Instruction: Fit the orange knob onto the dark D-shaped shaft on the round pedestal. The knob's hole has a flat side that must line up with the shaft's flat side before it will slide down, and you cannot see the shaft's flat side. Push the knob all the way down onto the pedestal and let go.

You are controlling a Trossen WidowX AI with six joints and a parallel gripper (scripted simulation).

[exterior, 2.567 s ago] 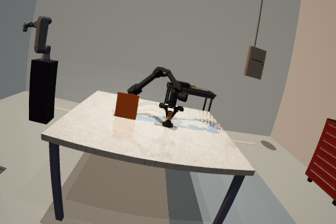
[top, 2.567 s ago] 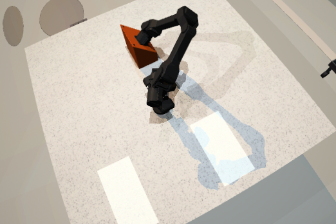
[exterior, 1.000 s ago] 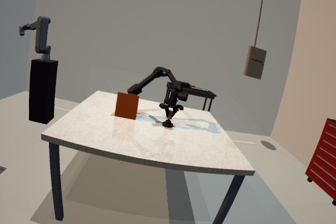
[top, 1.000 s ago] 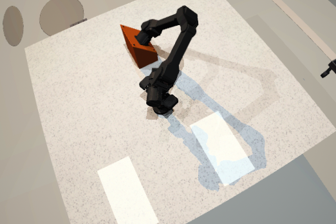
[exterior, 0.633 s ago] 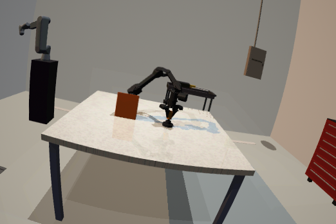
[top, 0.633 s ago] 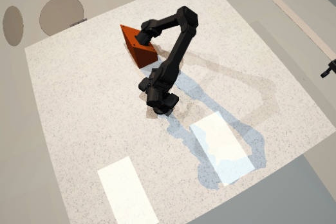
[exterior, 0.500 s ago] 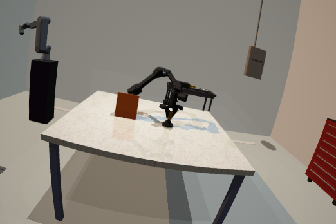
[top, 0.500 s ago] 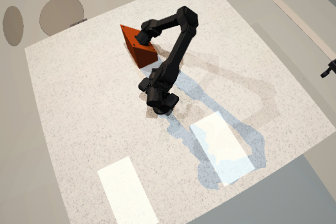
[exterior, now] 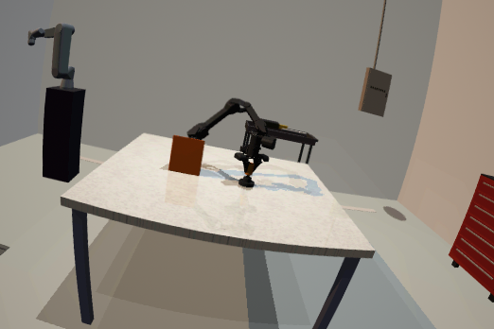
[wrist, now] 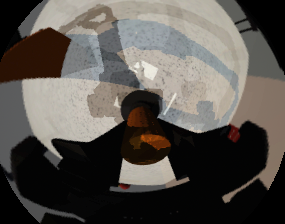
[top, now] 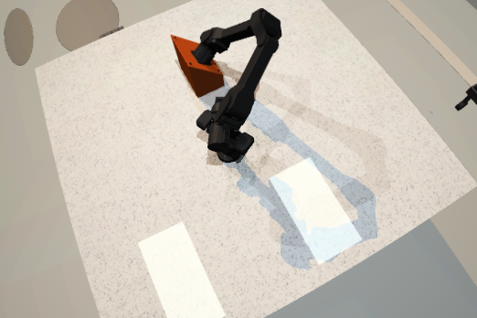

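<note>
The orange knob is 2 cm above my gripper tip. The rest, counted from my gripper tip: dark round pedestal: 4 cm below.
</note>
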